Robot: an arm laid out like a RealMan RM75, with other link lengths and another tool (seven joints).
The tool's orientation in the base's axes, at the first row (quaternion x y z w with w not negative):
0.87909 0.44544 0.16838 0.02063
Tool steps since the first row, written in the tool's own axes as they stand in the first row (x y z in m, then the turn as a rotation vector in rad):
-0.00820 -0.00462 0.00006 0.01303 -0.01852 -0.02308
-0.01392 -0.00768 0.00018 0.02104 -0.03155 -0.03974
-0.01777 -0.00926 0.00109 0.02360 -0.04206 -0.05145
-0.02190 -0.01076 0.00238 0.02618 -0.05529 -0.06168
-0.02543 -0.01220 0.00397 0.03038 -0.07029 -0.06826
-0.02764 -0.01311 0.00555 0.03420 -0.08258 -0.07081
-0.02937 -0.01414 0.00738 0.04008 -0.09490 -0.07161
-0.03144 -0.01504 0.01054 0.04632 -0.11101 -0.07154
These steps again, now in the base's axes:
-0.00805 -0.00369 -0.00319 -0.01451 0.01883 0.02192
-0.01351 -0.00635 -0.00547 -0.02549 0.03111 0.03742
-0.01656 -0.00834 -0.00769 -0.03593 0.03813 0.04721
-0.01957 -0.01055 -0.01033 -0.04800 0.04697 0.05510
-0.02212 -0.01229 -0.01308 -0.05942 0.05858 0.05967
-0.02354 -0.01331 -0.01535 -0.06768 0.06871 0.06085
-0.02470 -0.01385 -0.01774 -0.07428 0.08068 0.06094
-0.02554 -0.01458 -0.02146 -0.08335 0.09532 0.05961

